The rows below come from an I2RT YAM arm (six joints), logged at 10 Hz.
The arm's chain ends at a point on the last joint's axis. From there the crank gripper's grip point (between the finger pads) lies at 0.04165 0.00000 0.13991 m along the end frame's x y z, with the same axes.
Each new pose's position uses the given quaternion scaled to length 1; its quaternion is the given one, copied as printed.
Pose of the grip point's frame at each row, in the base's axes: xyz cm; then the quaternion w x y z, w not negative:
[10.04, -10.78, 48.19, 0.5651, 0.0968, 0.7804, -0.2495]
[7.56, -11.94, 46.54, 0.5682, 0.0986, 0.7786, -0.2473]
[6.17, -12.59, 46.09, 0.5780, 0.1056, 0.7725, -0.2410]
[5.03, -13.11, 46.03, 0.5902, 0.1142, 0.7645, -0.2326]
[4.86, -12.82, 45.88, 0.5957, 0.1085, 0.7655, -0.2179]
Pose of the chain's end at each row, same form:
[-0.20, -3.26, 55.38, 0.5651, 0.0968, 0.7804, -0.2495]
[-2.74, -4.45, 53.67, 0.5682, 0.0986, 0.7786, -0.2473]
[-4.32, -5.19, 53.04, 0.5780, 0.1056, 0.7725, -0.2410]
[-5.70, -5.83, 52.74, 0.5902, 0.1142, 0.7645, -0.2326]
[-6.13, -5.96, 52.61, 0.5957, 0.1085, 0.7655, -0.2179]

